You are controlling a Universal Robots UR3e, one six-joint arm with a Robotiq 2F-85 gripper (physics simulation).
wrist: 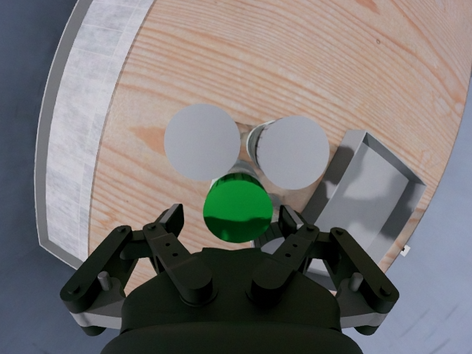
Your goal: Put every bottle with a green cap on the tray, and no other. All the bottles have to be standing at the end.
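A bottle with a green cap (pixel 237 202) stands upright, seen from above, at the middle of the wrist view. My gripper (pixel 231 214) is open, with one finger on each side of the green cap and a gap to each. Two bottles with light grey caps stand just beyond it, one grey cap (pixel 202 142) to the left and the other grey cap (pixel 294 152) to the right. Another grey-capped bottle (pixel 271 245) is mostly hidden under the green cap and the right finger. The grey tray (pixel 372 190) lies to the right, its near end partly hidden by the gripper.
The wooden table (pixel 300 60) has a curved-looking right edge beyond the tray. A pale grey strip (pixel 82 110) with a raised grey rim runs along the left side. The several bottles are close together, and the grey-capped ones are near the green one. The tray has raised walls.
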